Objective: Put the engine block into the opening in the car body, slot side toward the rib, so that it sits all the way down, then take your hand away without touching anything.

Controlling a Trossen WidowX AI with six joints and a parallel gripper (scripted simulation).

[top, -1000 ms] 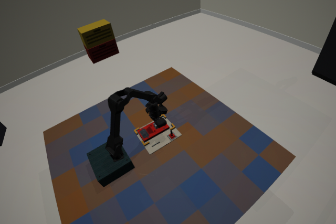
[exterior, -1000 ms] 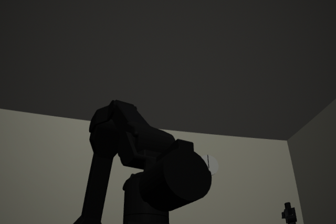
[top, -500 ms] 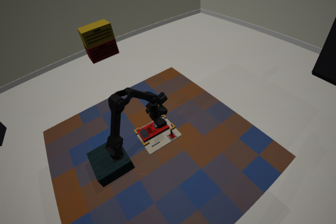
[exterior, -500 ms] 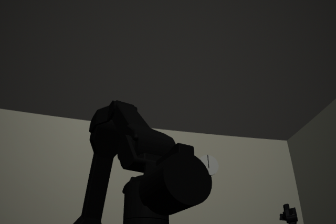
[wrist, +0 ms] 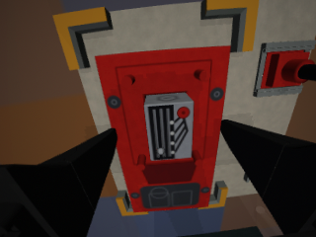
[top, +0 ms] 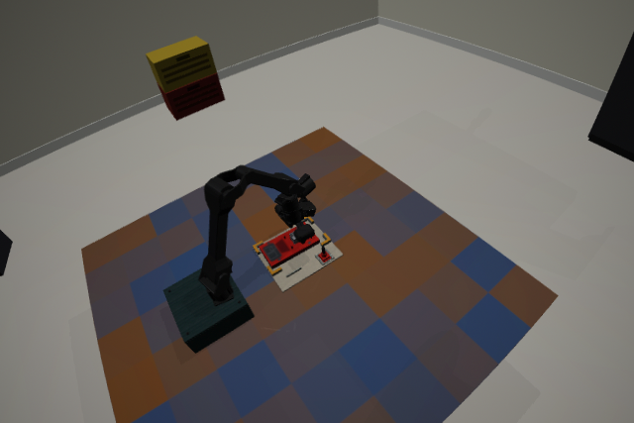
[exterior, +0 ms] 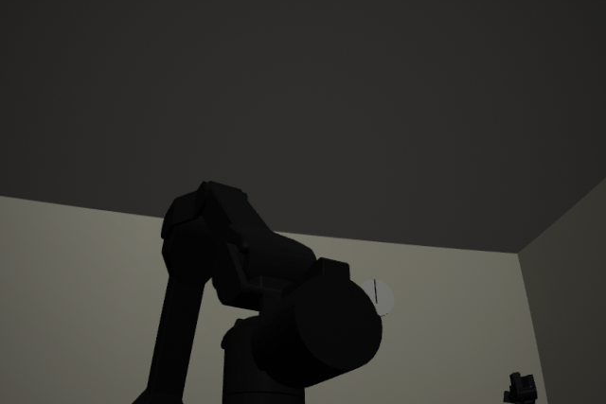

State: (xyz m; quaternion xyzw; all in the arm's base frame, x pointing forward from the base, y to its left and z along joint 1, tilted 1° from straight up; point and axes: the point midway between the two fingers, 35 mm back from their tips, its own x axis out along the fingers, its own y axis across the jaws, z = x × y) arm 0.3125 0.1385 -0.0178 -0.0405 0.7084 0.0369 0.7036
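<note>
Now: the grey engine block 10 mm below my gripper tip.
</note>
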